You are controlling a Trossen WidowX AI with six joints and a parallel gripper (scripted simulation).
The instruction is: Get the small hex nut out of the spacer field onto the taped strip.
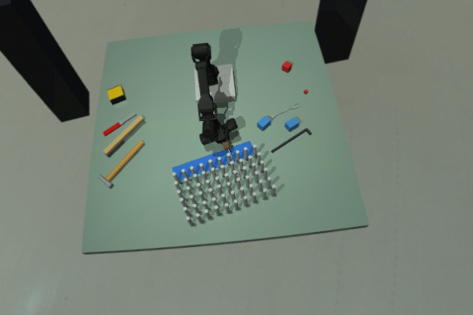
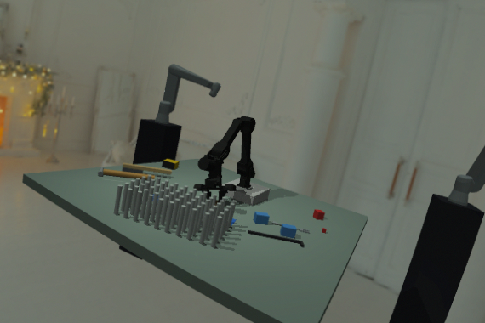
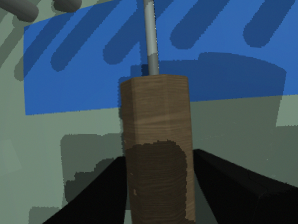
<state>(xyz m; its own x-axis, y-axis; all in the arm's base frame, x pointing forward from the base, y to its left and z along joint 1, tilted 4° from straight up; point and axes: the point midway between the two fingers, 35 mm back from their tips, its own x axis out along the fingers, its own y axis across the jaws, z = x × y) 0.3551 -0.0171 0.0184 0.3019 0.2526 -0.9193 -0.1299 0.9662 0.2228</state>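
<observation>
Now: the blue taped strip 80 mm ahead of my gripper tip, 80 mm to the right of it and 20 mm below it. The rest, counted from my gripper tip: small red ball: 190 mm behind, 490 mm to the left, 10 mm below; then small wrench: 100 mm behind, 340 mm to the left, 10 mm below; then hex nut: 210 mm ahead, 20 mm to the left, 10 mm below.
</observation>
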